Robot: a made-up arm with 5 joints.
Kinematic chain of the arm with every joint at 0, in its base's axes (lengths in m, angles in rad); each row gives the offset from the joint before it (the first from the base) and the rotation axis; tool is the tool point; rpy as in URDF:
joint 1: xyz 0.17 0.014 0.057 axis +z
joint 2: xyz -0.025 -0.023 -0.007 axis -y
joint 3: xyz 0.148 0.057 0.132 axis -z
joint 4: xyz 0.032 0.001 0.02 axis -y
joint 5: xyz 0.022 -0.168 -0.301 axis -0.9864 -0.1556 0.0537
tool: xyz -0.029 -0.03 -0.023 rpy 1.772 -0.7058 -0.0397
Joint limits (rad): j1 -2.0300..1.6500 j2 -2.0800..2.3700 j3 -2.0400..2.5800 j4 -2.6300..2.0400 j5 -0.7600..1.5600
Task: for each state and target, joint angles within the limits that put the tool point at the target. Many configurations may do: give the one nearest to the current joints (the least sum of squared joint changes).
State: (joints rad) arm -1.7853 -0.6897 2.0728 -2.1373 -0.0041
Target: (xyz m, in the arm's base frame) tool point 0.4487 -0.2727 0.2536
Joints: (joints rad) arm -1.8059 -0.7019 1.9298 -2.0590 0.0260
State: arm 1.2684 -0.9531 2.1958 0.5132 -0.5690
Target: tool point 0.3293 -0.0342 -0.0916
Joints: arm 1.6500 -0.0768 1.5669 0.5197 -0.7600
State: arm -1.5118 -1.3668 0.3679 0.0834 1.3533
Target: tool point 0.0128 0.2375 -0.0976
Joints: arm -1.7172 -1.8579 0.2635 0.2513 1.2186
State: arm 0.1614 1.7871 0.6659 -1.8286 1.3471
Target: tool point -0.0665 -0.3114 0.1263
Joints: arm 0.5905 1.2433 0.1653 -2.3830 1.3353
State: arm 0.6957 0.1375 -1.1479 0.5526 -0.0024
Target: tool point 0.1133 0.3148 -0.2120
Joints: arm 1.1385 -0.3498 -1.5386 0.3926 -0.0864
